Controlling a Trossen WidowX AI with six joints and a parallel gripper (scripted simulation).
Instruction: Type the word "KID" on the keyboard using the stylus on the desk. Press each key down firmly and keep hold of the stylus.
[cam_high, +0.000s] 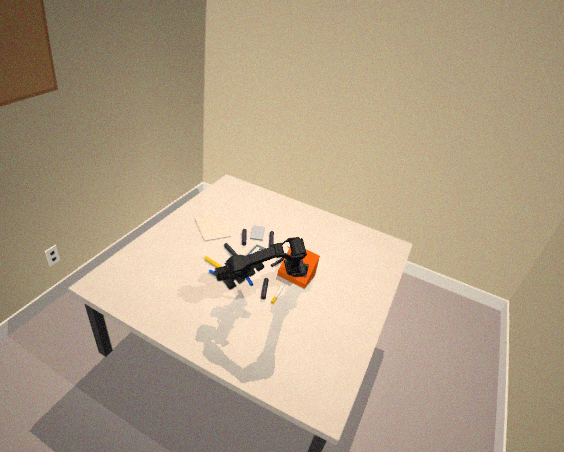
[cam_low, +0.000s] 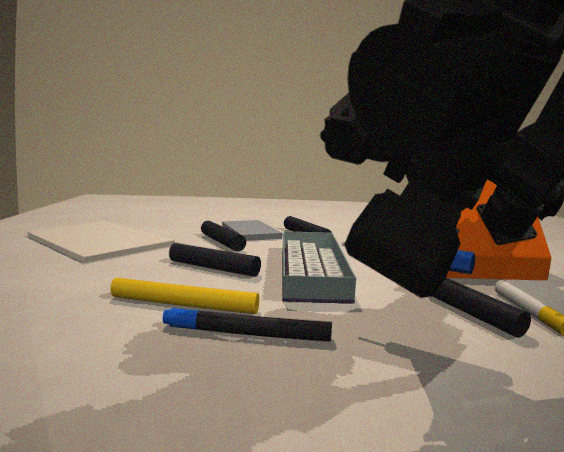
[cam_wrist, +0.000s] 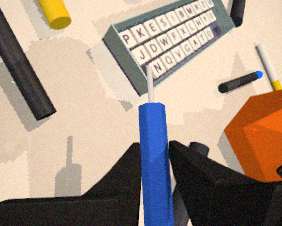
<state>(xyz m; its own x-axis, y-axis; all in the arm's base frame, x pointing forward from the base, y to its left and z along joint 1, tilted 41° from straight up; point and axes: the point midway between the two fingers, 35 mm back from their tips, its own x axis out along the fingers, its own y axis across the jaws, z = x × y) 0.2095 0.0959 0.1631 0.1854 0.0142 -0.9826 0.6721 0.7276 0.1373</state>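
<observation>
Now: gripper tip 1 cm to the left of the blue stylus and 1 cm short of it. Also, from my gripper tip: yellow cylinder: 19 cm ahead, 6 cm to the right, 6 cm below; then grey pad: 40 cm to the right, 10 cm ahead, 6 cm below; then white stylus tip: 3 cm to the right, 3 cm ahead.
</observation>
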